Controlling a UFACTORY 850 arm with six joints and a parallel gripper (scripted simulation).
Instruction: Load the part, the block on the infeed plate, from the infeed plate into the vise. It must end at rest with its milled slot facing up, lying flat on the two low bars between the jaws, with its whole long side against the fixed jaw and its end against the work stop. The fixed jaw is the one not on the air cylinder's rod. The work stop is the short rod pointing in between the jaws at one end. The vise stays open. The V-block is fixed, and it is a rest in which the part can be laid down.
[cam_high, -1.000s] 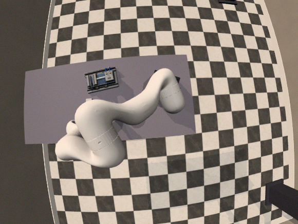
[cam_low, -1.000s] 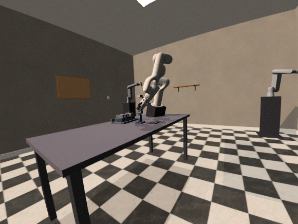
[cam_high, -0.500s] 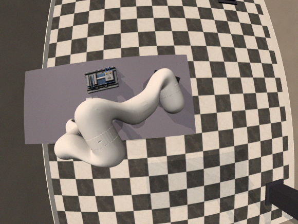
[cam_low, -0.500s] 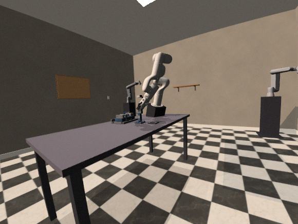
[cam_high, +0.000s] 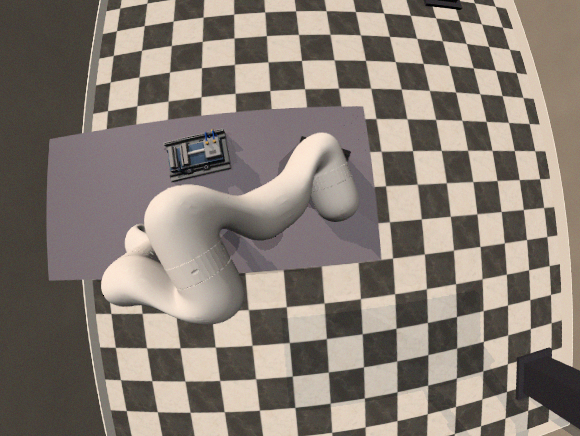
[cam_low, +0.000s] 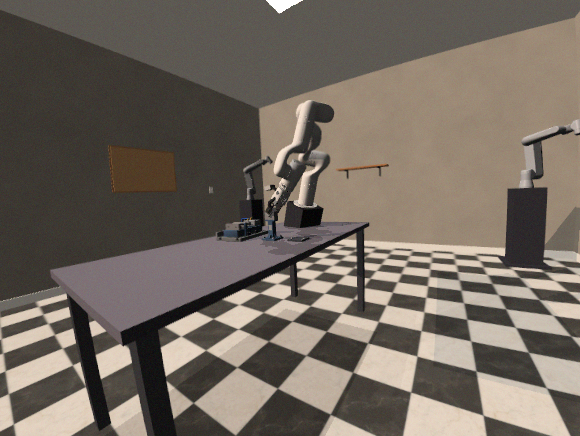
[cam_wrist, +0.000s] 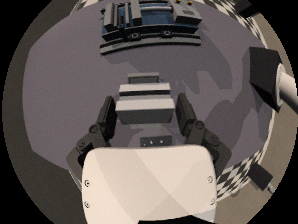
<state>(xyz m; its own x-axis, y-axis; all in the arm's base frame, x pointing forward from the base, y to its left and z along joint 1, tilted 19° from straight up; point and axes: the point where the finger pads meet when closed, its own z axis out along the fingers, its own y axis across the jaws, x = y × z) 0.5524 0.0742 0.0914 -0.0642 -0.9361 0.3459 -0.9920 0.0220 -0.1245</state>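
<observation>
Now: hand 10 mm to the left of the part. The rest, counted from my hand: vise 10 mm behind, 250 mm to the right, 120 mm below; then air cylinder rod 30 mm behind, 250 mm to the right, 90 mm below.
</observation>
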